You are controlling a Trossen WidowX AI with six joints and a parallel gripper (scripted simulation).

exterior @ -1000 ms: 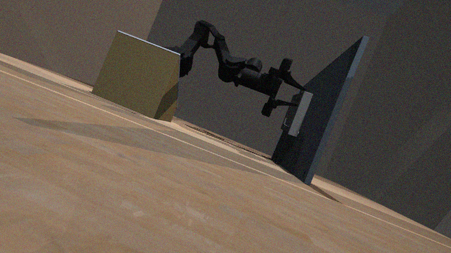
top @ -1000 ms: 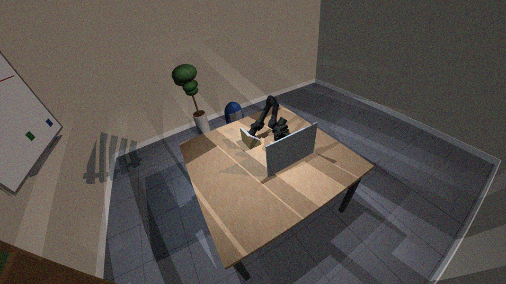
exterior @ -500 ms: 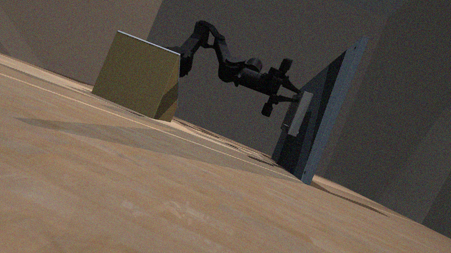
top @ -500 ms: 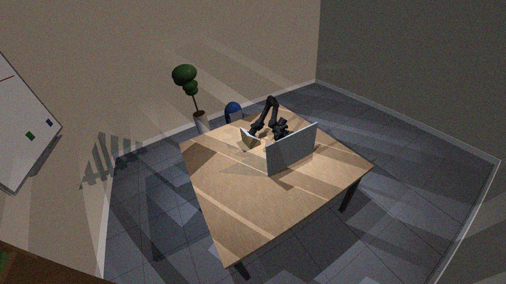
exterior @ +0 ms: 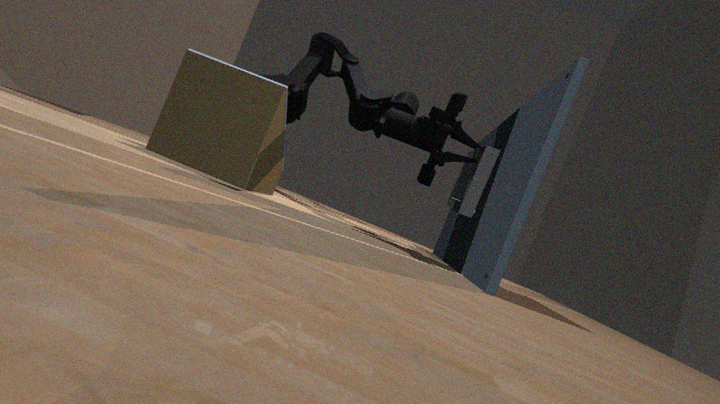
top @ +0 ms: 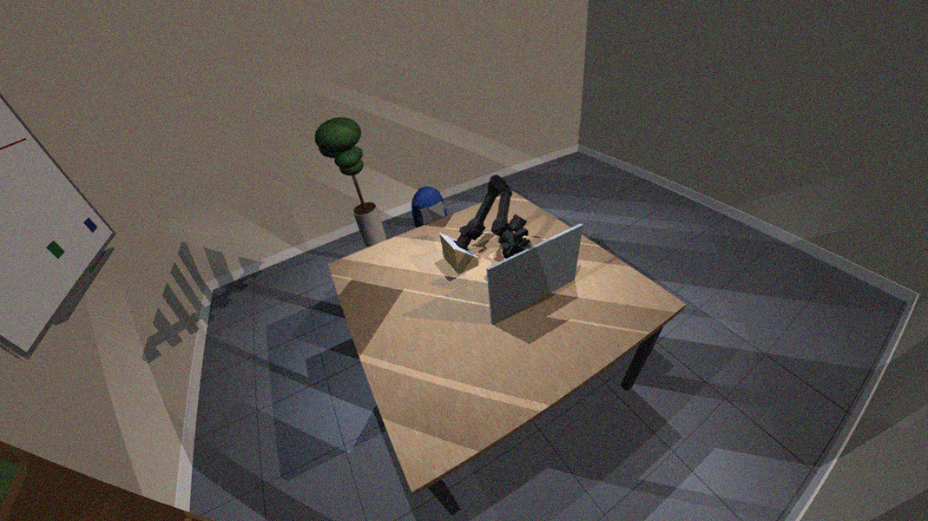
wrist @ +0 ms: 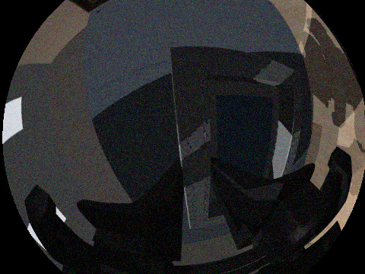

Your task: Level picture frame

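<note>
Right now the picture frame is 5 cm below my gripper tip and 1 cm to the left of it. Round my gripper tip: wall panel (7 cm below, 2 cm ahead, 1 cm to the right).
</note>
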